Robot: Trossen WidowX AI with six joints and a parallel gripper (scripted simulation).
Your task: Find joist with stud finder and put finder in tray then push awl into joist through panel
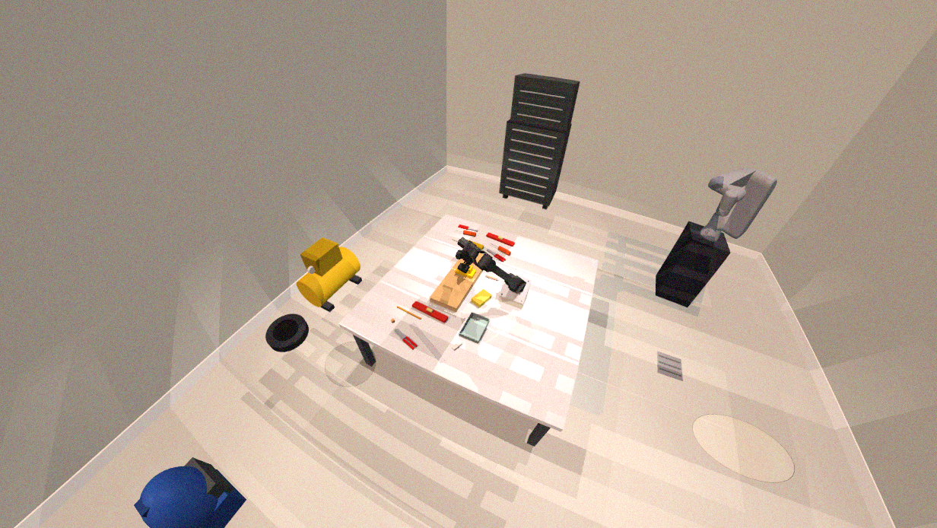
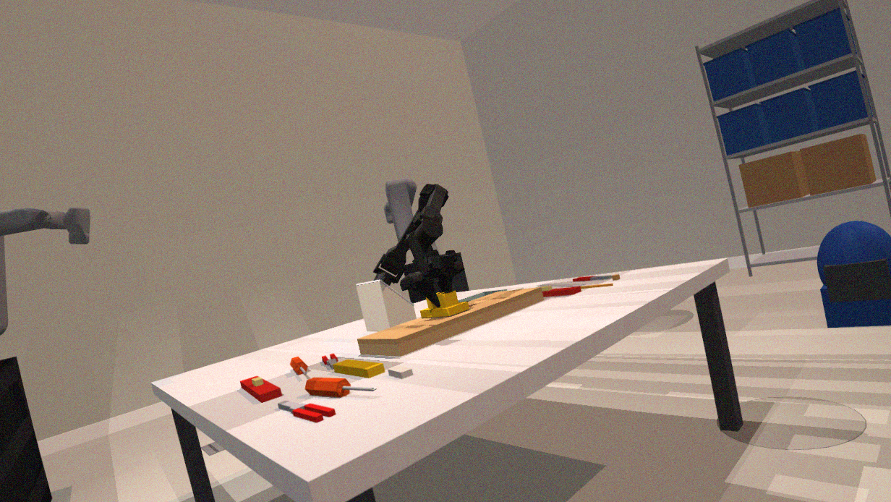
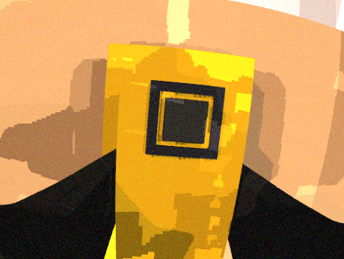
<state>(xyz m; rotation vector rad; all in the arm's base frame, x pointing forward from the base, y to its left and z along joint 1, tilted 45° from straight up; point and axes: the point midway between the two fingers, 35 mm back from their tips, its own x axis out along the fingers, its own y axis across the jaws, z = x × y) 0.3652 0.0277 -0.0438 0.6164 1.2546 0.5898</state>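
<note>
My gripper tip is now 33 cm to the right of the shallow grey tray, 25 cm past it and 5 cm above it. From my gripper tip the other things lie so: yellow block: 19 cm behind, 12 cm to the left, 5 cm below; yellow stud finder: 2 cm above, 1 cm ahead; thin orange tool: 43 cm to the left, 13 cm ahead, 6 cm below.
</note>
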